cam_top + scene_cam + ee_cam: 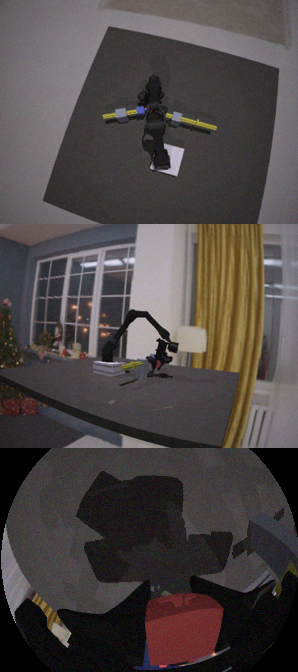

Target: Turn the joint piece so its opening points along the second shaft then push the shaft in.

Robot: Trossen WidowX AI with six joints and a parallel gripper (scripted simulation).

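Now: gripper tip 50 mm below the red joint piece.
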